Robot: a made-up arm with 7 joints.
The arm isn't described. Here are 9 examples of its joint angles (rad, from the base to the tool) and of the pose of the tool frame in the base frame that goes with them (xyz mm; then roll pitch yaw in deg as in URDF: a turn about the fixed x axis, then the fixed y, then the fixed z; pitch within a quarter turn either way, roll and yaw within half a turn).
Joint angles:
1: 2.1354 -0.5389 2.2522 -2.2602 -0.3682 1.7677 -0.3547
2: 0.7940 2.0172 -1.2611 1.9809 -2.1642 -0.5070 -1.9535
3: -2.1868 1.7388 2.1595 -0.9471 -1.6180 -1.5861 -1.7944
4: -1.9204 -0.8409 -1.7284 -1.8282 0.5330 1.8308 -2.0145
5: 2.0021 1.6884 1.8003 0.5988 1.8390 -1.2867 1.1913
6: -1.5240 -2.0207 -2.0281 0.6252 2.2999 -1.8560 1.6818
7: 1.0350 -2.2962 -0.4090 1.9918 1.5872 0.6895 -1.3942
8: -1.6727 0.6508 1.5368 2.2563 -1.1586 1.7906 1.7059
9: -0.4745 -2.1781 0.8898 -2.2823 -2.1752 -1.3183 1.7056
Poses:
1: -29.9 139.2 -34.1 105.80 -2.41 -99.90
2: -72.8 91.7 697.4 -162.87 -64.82 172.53
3: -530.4 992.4 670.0 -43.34 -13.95 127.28
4: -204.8 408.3 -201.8 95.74 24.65 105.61
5: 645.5 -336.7 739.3 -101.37 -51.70 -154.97
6: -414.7 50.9 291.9 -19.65 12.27 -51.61
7: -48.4 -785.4 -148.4 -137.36 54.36 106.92
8: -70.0 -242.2 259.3 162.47 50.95 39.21
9: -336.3 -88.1 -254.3 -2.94 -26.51 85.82
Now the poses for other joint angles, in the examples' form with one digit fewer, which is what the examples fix.
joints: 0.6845 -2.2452 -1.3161 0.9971 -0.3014 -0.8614 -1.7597
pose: 280 -142 -26 137.5 36.3 76.3
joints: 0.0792 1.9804 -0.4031 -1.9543 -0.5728 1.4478 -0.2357
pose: -318 -197 508 124.3 -16.8 151.1
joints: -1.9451 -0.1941 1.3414 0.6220 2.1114 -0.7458 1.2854
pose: -814 -531 120 -16.7 50.5 -110.5
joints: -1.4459 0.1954 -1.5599 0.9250 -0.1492 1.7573 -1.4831
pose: -563 -9 -206 -20.4 73.4 -159.1
